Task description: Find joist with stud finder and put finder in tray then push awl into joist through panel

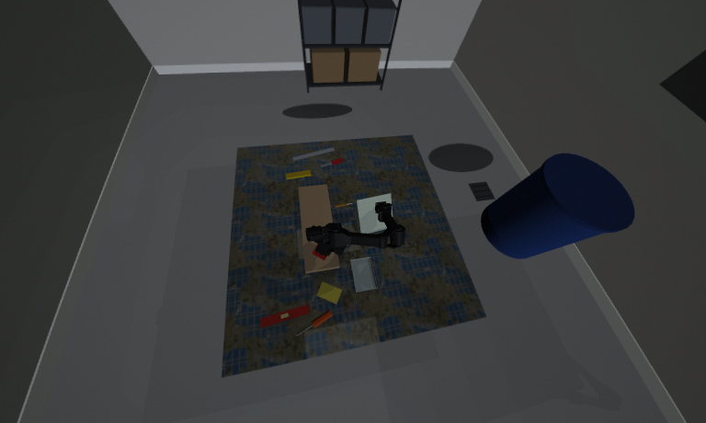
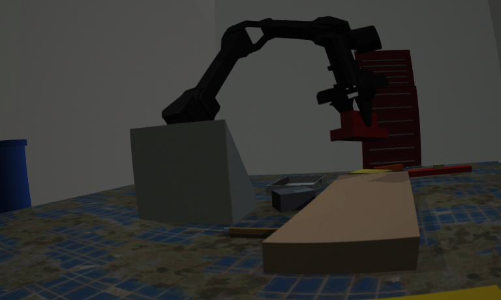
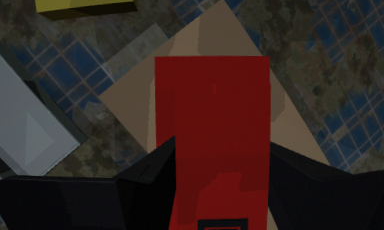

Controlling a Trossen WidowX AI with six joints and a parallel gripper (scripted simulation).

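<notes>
My gripper tip is 19 cm past the grey tray, 15 cm to the right of it and 13 cm above it. Also, from my gripper tip: yellow pad 1 cm ahead, 20 cm to the left, 13 cm below; grey block 15 cm behind, 7 cm to the right, 13 cm below; red stud finder 2 cm behind, 1 cm to the right, 2 cm above.
</notes>
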